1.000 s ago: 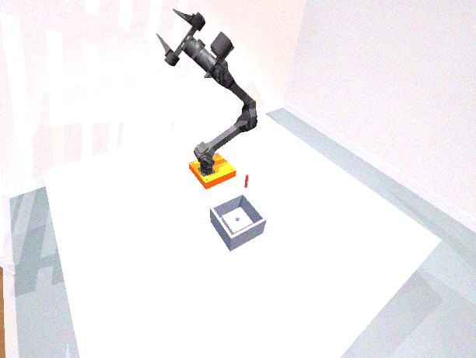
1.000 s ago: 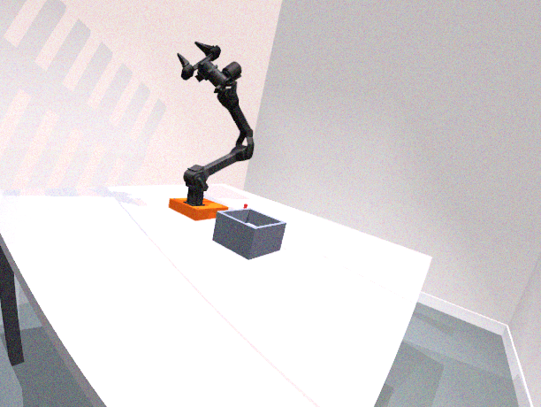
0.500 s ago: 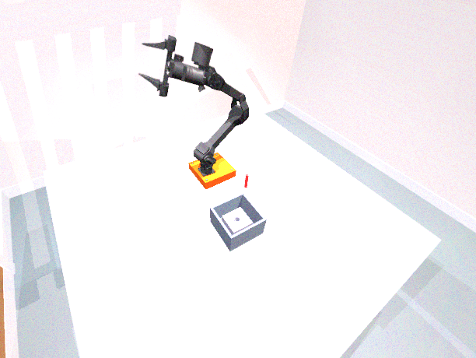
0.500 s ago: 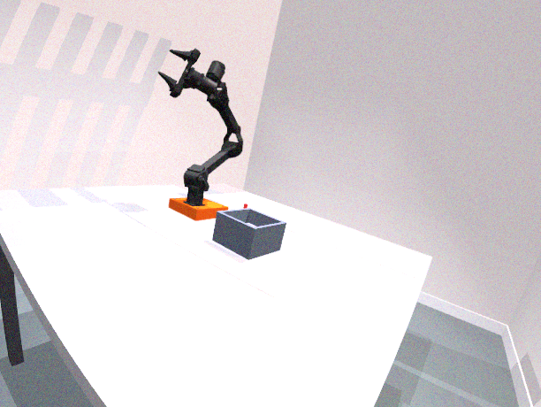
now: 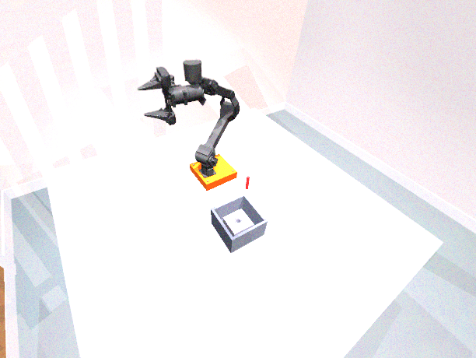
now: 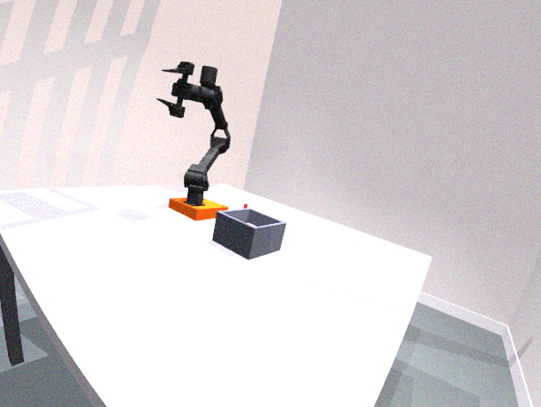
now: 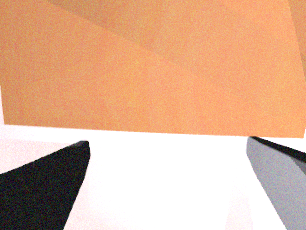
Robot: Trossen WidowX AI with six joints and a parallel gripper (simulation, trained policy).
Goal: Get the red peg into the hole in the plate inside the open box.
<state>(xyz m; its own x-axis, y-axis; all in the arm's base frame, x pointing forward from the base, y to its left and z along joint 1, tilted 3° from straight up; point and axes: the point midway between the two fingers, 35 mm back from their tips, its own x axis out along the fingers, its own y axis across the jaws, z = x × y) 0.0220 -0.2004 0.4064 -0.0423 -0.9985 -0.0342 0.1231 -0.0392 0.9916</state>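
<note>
Right now my gripper tip is 410 mm above the red peg, 360 mm to the right of it and 150 mm short of it. The rest, counted from my gripper tip: grey box: 430 mm below, 320 mm ahead, 200 mm to the left.
</note>
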